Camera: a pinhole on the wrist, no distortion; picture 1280 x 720 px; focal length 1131.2 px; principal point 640.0 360.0 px. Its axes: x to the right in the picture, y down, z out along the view. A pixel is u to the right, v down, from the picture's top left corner.
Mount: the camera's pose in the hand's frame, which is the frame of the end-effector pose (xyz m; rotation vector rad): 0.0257 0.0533 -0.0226 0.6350 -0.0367 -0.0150
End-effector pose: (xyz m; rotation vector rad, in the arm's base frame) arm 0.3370 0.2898 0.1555 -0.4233 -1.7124 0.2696
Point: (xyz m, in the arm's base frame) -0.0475 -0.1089 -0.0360
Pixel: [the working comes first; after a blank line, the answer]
In the camera's frame: -0.2883 -0.0659 0.5724

70.2 229.8
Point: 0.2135 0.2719 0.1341
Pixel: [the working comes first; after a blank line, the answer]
In the camera's frame: -0.0283 0.0253 0.1648

445.4 533.6
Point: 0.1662 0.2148 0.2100
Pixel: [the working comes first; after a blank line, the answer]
In the camera's frame: 0.0252 -0.0286 0.2389

759.5 224.7
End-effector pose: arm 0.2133 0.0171 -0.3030 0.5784 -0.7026 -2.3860
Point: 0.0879 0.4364 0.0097
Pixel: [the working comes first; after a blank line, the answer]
In the camera's frame: -0.2523 0.1136 0.5161

87.1 608.9
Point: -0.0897 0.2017 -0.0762
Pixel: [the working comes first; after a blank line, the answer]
In the camera's frame: 0.0447 0.1161 0.4399

754.9 658.6
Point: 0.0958 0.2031 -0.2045
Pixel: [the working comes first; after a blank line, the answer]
In the camera's frame: -0.0687 -0.0038 0.2862

368.5 344.8
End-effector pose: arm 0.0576 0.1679 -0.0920 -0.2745 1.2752 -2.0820
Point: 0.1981 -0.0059 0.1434
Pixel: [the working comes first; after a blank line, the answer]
In the camera's frame: -0.0446 0.0839 0.3542

497.6 627.9
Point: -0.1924 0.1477 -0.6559
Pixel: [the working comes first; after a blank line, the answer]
In the camera's frame: 0.2463 0.0430 -0.4994

behind the camera
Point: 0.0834 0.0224 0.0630
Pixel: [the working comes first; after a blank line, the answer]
In the camera's frame: 0.0327 0.0229 0.2506

787.6 463.4
